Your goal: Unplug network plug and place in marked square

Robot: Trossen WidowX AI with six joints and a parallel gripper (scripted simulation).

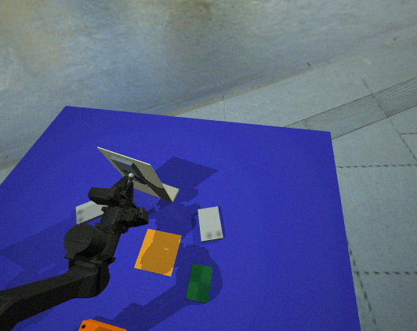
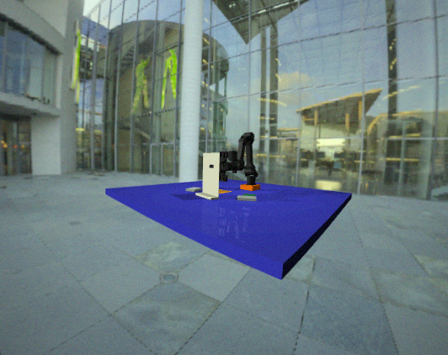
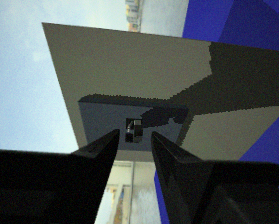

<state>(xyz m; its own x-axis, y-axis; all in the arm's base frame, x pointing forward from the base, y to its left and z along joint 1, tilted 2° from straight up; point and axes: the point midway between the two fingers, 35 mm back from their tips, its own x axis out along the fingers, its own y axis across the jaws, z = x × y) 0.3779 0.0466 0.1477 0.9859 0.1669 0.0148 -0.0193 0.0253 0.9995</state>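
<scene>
My gripper tip is 10 mm short of the network plug. Also, from my gripper tip: orange marked square 140 mm behind, 100 mm to the right, 180 mm below; then beige upright panel 40 mm ahead, 60 mm below.
</scene>
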